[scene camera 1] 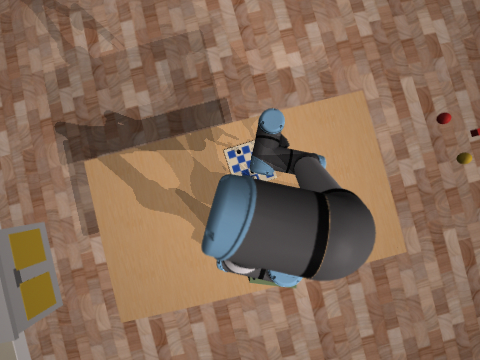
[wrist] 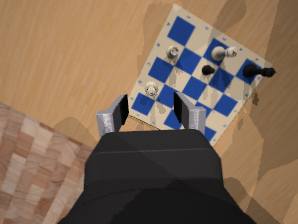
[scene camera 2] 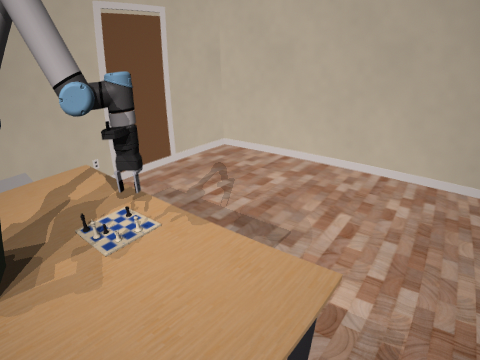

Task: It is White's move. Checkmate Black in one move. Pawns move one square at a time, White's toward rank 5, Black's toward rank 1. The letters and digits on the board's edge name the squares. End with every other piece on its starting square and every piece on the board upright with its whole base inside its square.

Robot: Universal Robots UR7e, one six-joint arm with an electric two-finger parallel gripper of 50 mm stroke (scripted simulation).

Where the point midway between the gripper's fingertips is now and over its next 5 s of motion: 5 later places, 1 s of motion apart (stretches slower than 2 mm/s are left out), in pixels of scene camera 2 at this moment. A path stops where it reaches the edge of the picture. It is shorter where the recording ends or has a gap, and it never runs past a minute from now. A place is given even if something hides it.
My gripper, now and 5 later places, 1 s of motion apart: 130,191; 131,198; 132,201; 134,211; 135,216; 137,224
